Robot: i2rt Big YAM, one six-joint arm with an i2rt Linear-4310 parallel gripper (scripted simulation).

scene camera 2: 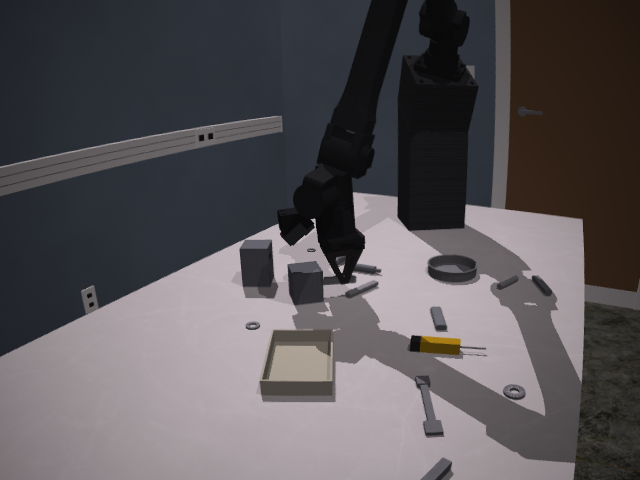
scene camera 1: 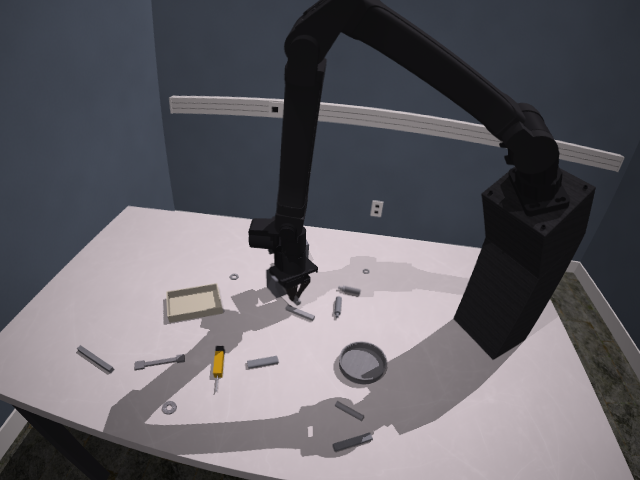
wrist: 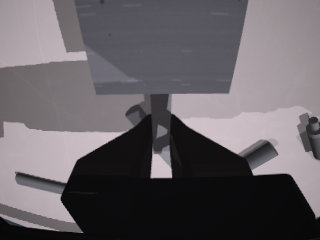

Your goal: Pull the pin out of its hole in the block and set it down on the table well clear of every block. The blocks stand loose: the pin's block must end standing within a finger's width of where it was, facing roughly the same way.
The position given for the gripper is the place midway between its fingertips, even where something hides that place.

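Observation:
Beige tray (scene camera 2: 299, 362), also visible as the tray (scene camera 1: 206, 297); in the wrist view the tray is out of frame. Block (scene camera 2: 256, 256) visible. Gripper (scene camera 2: 343, 282) visible, likewise the gripper (scene camera 1: 294, 299) and the gripper (wrist: 161, 121).

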